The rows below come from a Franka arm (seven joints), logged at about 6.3 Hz.
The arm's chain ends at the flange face. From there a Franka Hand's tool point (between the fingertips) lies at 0.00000 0.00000 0.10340 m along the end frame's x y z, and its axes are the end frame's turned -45 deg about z.
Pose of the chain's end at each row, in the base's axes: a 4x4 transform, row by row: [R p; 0 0 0 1], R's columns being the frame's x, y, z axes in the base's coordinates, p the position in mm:
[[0.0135 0.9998 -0.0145 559.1], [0.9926 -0.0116 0.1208 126.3], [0.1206 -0.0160 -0.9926 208.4], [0 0 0 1]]
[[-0.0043 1.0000 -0.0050 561.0], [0.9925 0.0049 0.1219 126.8], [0.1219 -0.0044 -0.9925 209.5], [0 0 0 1]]
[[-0.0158 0.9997 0.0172 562.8], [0.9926 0.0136 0.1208 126.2], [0.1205 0.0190 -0.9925 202.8], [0 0 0 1]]
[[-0.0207 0.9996 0.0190 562.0], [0.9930 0.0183 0.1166 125.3], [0.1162 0.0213 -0.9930 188.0], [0 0 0 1]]
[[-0.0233 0.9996 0.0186 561.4], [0.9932 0.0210 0.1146 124.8], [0.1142 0.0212 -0.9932 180.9], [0 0 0 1]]
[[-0.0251 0.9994 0.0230 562.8], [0.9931 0.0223 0.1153 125.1], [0.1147 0.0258 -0.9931 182.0], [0 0 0 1]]
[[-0.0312 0.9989 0.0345 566.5], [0.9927 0.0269 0.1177 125.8], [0.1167 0.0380 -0.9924 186.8], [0 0 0 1]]
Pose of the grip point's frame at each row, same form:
[[-0.6974 0.7165 -0.0145 557.6], [0.7101 0.6937 0.1208 138.8], [0.0966 0.0740 -0.9926 105.8], [0 0 0 1]]
[[-0.7101 0.7041 -0.0050 560.5], [0.6983 0.7053 0.1219 139.4], [0.0893 0.0831 -0.9925 106.9], [0 0 0 1]]
[[-0.7181 0.6957 0.0172 564.6], [0.6923 0.7115 0.1208 138.7], [0.0718 0.0986 -0.9925 100.2], [0 0 0 1]]
[[-0.7215 0.6922 0.0190 564.0], [0.6892 0.7151 0.1166 137.4], [0.0671 0.0972 -0.9930 85.3], [0 0 0 1]]
[[-0.7233 0.6903 0.0186 563.3], [0.6874 0.7171 0.1146 136.6], [0.0658 0.0957 -0.9932 78.2], [0 0 0 1]]
[[-0.7244 0.6889 0.0230 565.2], [0.6865 0.7180 0.1153 137.0], [0.0629 0.0993 -0.9931 79.3], [0 0 0 1]]
[[-0.7284 0.6843 0.0345 570.1], [0.6829 0.7210 0.1177 138.0], [0.0556 0.1094 -0.9924 84.2], [0 0 0 1]]

